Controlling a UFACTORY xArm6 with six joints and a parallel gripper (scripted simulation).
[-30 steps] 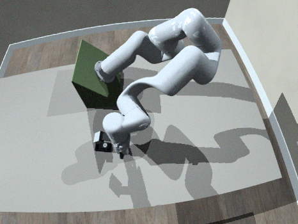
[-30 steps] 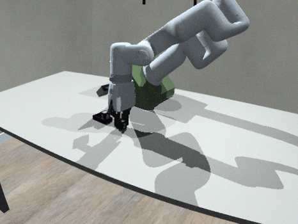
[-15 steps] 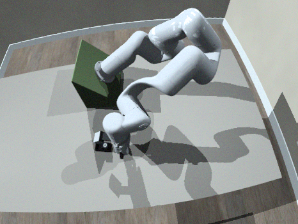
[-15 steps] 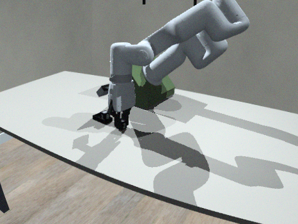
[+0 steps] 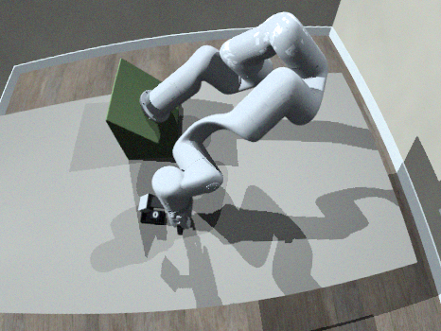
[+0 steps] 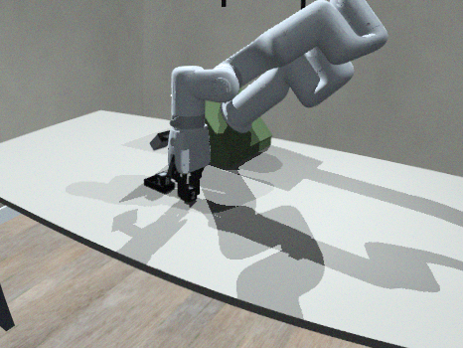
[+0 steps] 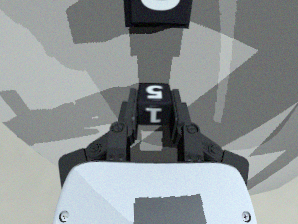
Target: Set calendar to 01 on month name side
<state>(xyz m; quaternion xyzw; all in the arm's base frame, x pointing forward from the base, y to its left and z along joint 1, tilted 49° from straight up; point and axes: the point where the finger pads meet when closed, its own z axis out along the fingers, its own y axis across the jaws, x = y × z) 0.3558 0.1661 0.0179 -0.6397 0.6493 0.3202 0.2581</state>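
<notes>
My hand is 9 cm to the left of the black cube. Also, from my hand: black tray: 1 cm behind, 11 cm to the right, 2 cm below.
</notes>
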